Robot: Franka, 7 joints.
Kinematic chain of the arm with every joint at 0, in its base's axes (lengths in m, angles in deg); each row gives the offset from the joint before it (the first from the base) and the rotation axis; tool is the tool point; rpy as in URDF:
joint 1: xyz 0 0 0.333 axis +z
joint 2: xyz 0 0 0 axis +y
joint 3: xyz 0 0 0.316 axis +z
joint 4: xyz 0.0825 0 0 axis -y
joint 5: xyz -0.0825 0 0.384 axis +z
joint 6: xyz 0 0 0 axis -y
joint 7: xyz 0.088 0 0 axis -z
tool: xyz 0 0 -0.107 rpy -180 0 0
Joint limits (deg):
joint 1: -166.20..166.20
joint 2: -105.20..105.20
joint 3: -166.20..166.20
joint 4: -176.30..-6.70
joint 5: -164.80..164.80
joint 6: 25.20..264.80
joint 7: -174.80..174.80
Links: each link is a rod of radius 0.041 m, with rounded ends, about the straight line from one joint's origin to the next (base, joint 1, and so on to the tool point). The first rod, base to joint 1, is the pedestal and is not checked.
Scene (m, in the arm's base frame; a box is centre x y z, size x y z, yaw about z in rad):
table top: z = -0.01
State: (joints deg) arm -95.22 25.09 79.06 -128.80 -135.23 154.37 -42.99
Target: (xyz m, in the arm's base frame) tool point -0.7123 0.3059 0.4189
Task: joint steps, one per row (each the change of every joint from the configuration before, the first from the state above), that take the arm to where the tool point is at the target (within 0.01 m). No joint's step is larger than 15 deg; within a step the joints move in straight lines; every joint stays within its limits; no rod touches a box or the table.
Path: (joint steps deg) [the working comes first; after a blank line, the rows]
Joints at the target: -63.81 -105.20 -61.01 -76.65 -130.74 120.05 -42.99
Straight joint move there: clear.

1: 3.14 -13.03 -14.01 5.22 0.45 -3.43 0.00
2: 3.14 -13.03 -14.00 5.21 0.45 -3.43 0.00
3: 3.14 -13.03 -14.01 5.22 0.45 -3.44 0.00
4: 3.14 -13.03 -14.01 5.21 0.45 -3.43 0.00
5: 3.15 -13.03 -14.01 5.22 0.44 -3.43 0.00
6: 3.14 -13.02 -14.00 5.21 0.45 -3.43 0.00
7: 3.14 -13.03 -14.01 5.22 0.45 -3.43 0.00
8: 3.14 -13.03 -14.01 5.21 0.45 -3.43 0.00
9: 3.14 -13.03 -14.00 5.22 0.45 -3.44 0.00
10: 3.14 -13.03 -14.01 5.21 0.45 -3.43 0.00

